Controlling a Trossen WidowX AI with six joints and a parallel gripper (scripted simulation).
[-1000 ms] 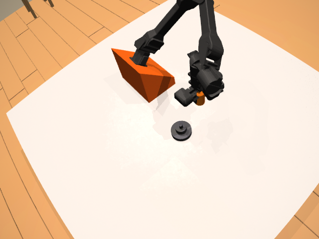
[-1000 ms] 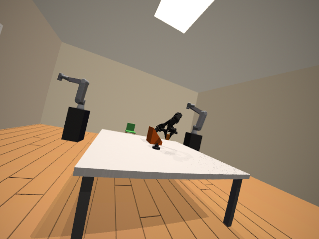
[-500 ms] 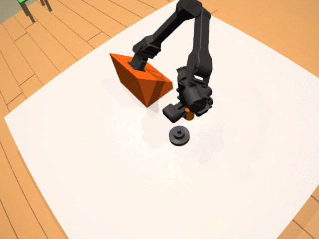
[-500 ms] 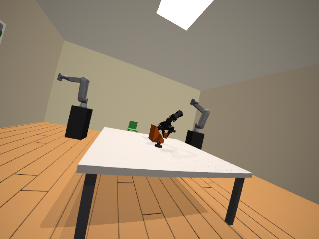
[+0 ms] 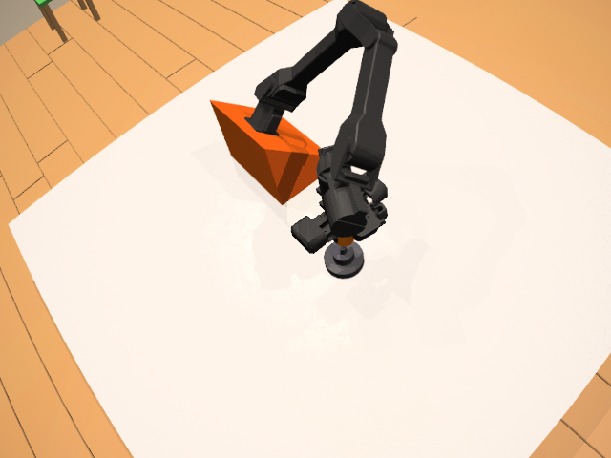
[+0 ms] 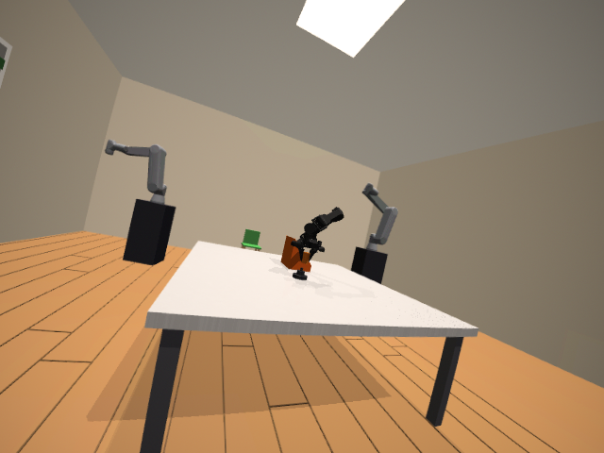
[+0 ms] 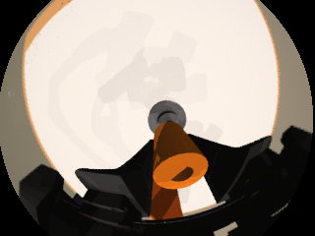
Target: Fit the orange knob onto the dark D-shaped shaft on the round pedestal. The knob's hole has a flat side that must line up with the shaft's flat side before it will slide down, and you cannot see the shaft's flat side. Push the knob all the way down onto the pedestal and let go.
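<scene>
Now: the round pedestal 70 mm below my gripper tip and 10 mm to the right of it. The rest, counted from my gripper tip: orange knob (20 mm above).
</scene>
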